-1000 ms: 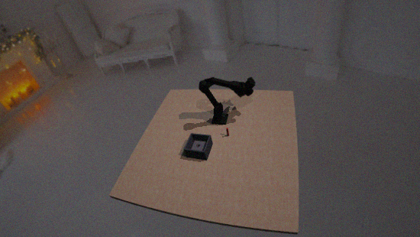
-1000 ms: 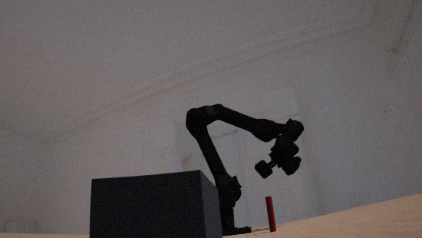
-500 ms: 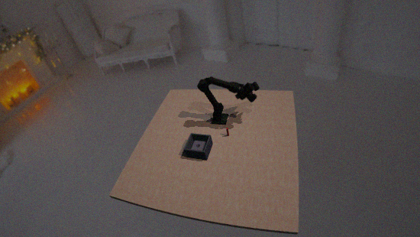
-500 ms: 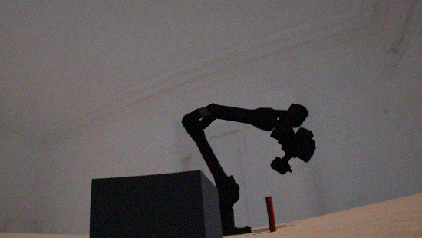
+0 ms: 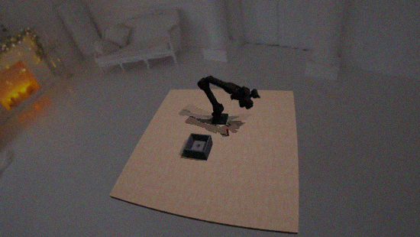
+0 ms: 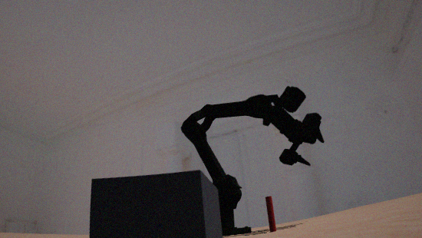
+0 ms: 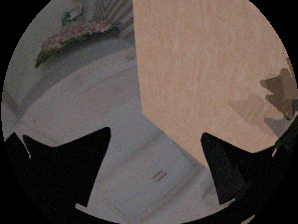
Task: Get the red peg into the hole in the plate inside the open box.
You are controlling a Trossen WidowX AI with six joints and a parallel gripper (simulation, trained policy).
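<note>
Now: gripper tip 21 cm short of the red peg, 19 cm to the left of it and 17 cm above it. From my gripper tip the other things lie so: grey plate 39 cm ahead, 36 cm to the right, 16 cm below; then dark box 39 cm ahead, 36 cm to the right, 18 cm below.
</note>
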